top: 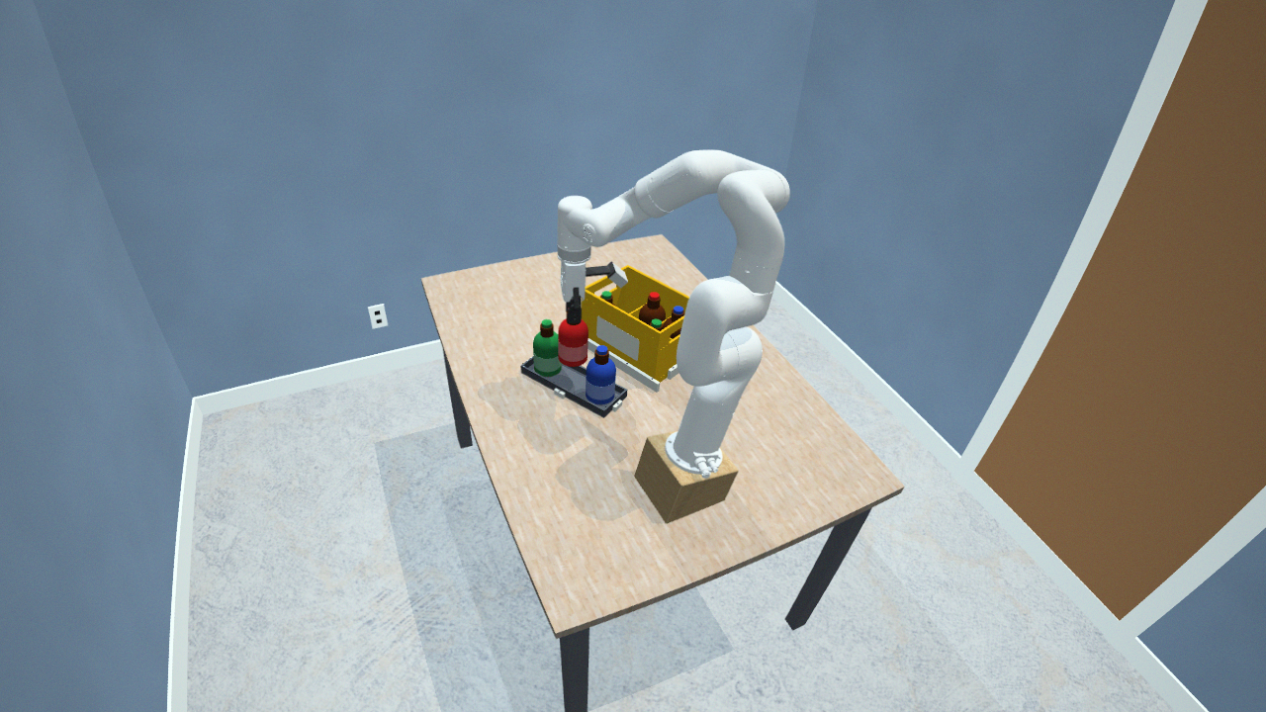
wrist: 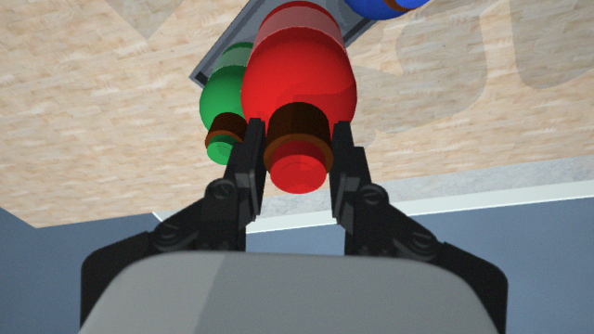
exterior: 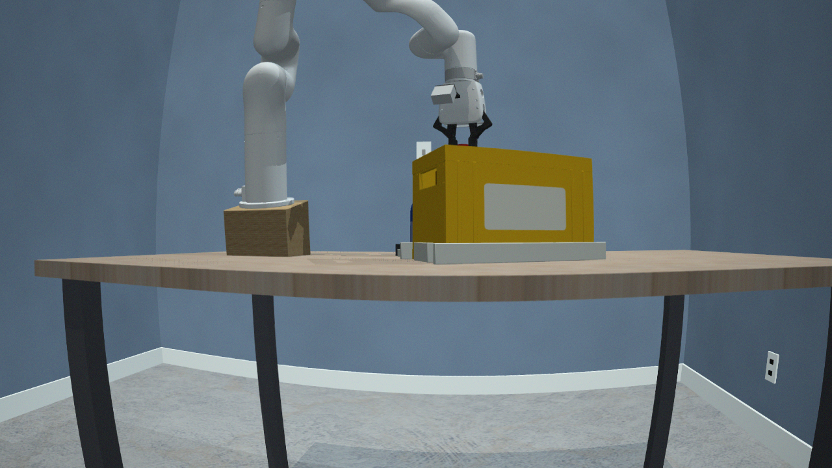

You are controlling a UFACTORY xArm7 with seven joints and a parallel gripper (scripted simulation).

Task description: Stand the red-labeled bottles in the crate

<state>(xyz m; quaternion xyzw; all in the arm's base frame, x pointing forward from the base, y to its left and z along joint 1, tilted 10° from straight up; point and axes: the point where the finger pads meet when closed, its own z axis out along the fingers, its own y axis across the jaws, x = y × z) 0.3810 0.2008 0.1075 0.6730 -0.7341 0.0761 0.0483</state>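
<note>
My hand is 7 cm above the red-labeled bottle. The rest, counted from my hand: blue bottle (6 cm behind, 6 cm to the right, 15 cm below); green-labeled bottle (7 cm ahead, 5 cm to the left, 15 cm below); dark tray (22 cm below).
</note>
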